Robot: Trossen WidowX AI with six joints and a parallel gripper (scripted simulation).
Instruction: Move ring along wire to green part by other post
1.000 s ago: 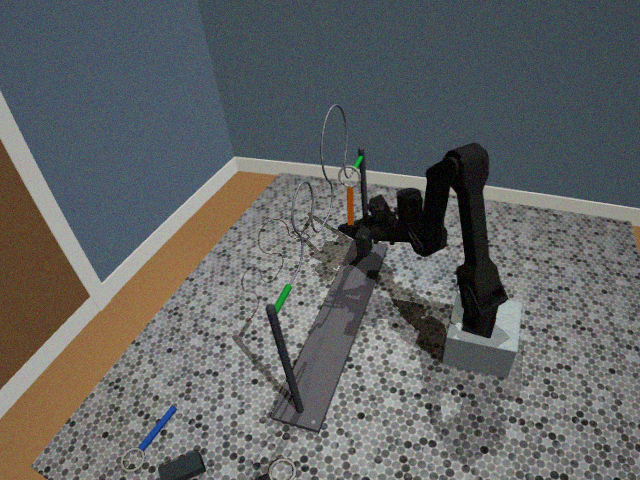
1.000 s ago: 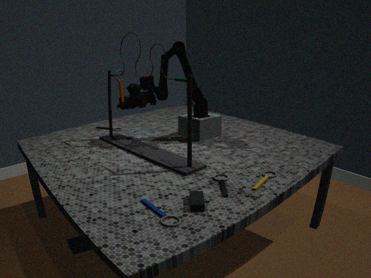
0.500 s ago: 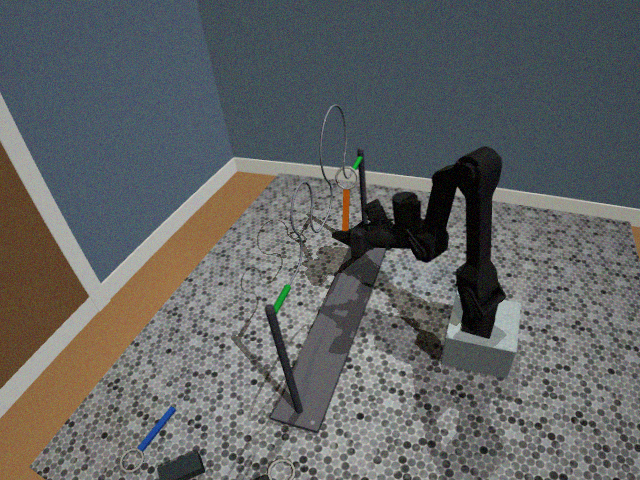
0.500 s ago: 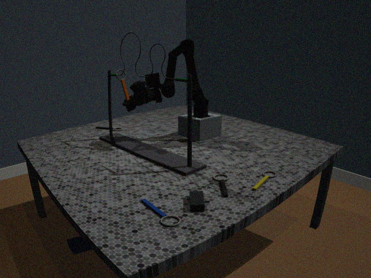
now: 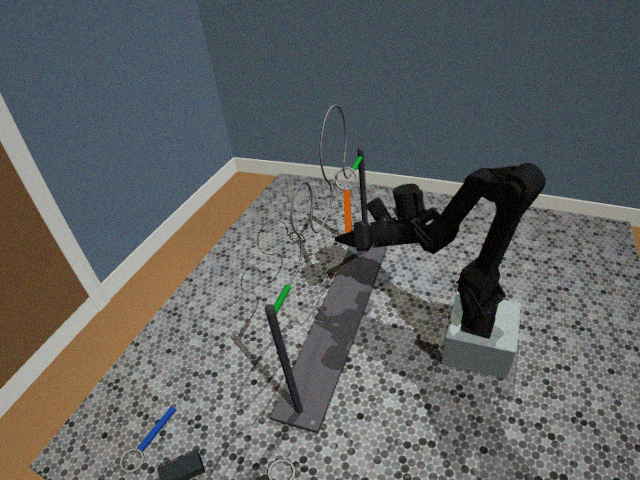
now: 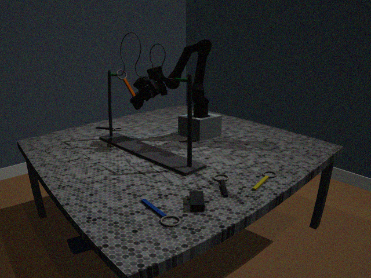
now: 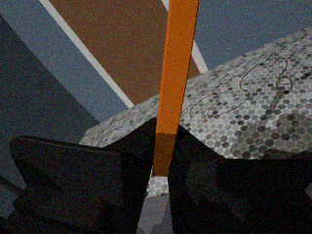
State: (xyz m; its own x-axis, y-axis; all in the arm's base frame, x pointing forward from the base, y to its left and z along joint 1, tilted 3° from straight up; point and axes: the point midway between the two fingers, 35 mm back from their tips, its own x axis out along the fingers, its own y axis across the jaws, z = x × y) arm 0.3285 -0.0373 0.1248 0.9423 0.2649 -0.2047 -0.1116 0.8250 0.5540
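Now: gripper tip 10 mm past the orange-handled ring, 60 mm to the left of it and 80 mm below it. From my gripper tip the other things lie so: yellow-handled ring 210 mm behind, 590 mm to the left, 210 mm below; blue-handled ring 210 mm ahead, 570 mm to the left, 210 mm below; dark block 90 mm ahead, 570 mm to the left, 200 mm below.
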